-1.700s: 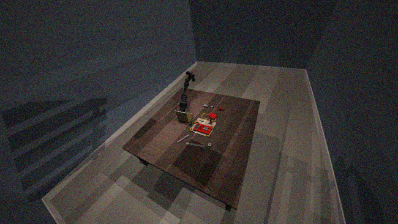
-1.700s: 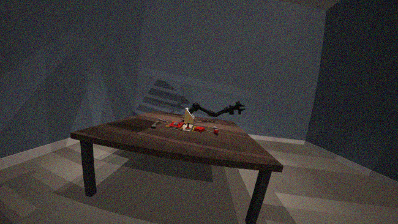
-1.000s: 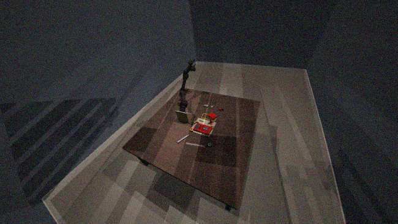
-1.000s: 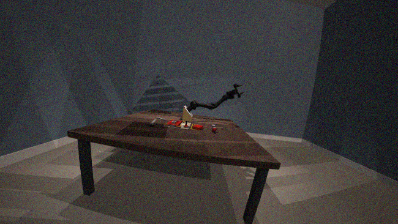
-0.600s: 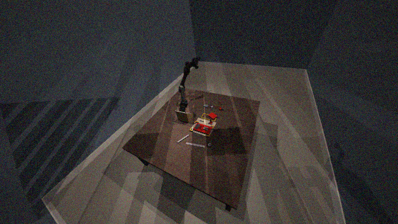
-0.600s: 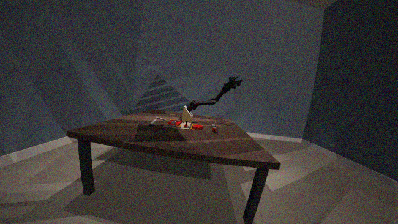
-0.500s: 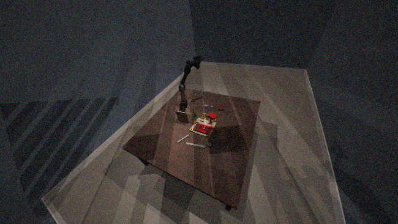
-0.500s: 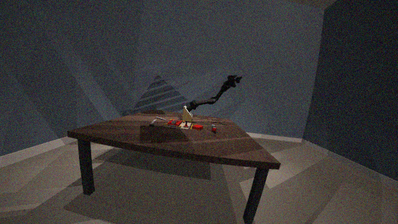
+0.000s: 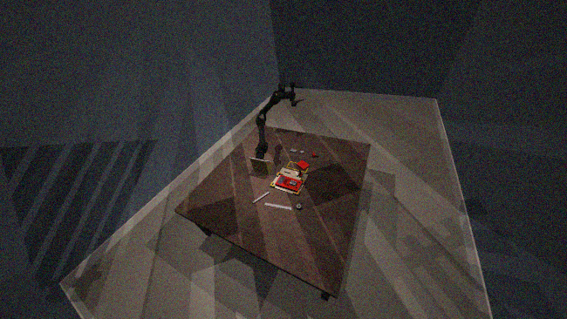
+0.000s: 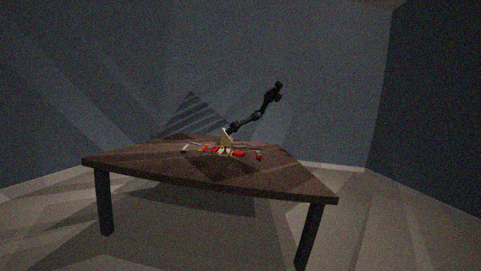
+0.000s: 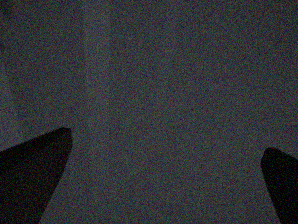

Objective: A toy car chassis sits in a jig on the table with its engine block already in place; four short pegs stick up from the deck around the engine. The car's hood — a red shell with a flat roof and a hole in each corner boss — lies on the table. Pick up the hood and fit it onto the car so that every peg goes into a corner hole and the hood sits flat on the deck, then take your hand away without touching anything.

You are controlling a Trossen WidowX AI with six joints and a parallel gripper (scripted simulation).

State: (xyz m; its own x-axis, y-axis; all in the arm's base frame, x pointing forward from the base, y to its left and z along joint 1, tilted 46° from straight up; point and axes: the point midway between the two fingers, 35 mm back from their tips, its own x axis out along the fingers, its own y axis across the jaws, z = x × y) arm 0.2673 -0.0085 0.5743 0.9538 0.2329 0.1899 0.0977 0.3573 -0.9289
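Now: gripper tip 80 mm short of the red hood, 250 mm to the left of it and 540 mm above it. Also, from my gripper tip: ring: 220 mm ahead, 640 mm to the right, 550 mm below; then thin grey strip: 70 mm ahead, 700 mm to the right, 550 mm below.
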